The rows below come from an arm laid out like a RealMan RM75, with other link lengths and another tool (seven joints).
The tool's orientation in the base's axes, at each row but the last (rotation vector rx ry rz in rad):
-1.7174 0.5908 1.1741
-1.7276 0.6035 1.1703
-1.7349 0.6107 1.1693
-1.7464 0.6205 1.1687
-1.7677 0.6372 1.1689
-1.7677 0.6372 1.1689
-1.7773 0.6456 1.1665
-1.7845 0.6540 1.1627
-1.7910 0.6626 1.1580
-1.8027 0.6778 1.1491
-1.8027 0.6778 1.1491
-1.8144 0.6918 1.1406
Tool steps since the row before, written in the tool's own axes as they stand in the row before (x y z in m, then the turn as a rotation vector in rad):
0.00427 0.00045 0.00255 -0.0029 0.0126 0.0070
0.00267 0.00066 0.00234 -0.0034 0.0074 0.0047
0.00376 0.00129 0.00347 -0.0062 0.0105 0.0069
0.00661 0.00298 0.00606 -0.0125 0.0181 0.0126
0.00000 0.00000 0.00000 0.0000 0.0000 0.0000
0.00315 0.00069 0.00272 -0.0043 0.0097 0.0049
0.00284 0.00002 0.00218 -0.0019 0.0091 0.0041
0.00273 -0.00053 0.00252 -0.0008 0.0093 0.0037
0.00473 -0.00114 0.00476 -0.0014 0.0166 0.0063
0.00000 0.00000 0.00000 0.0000 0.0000 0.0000
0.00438 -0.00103 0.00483 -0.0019 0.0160 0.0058
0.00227 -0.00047 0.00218 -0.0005 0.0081 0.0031
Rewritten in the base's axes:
0.00032 0.00255 -0.00428 -0.0143 0.0003 -0.0035
-0.00042 0.00205 -0.00294 -0.0094 0.0006 -0.0006
-0.00096 0.00284 -0.00434 -0.0140 0.0009 0.0004
-0.00224 0.00453 -0.00798 -0.0252 0.0020 0.0022
0.00000 0.00000 0.00000 0.0000 0.0000 0.0000
-0.00043 0.00225 -0.00354 -0.0117 -0.0004 -0.0007
0.00022 0.00204 -0.00294 -0.0098 -0.0008 -0.0025
0.00046 0.00256 -0.00270 -0.0093 -0.0012 -0.0035
0.00082 0.00485 -0.00471 -0.0165 -0.0023 -0.0062
0.00000 0.00000 0.00000 0.0000 0.0000 0.0000
0.00060 0.00477 -0.00452 -0.0160 -0.0025 -0.0055
0.00042 0.00212 -0.00234 -0.0080 -0.0011 -0.0032

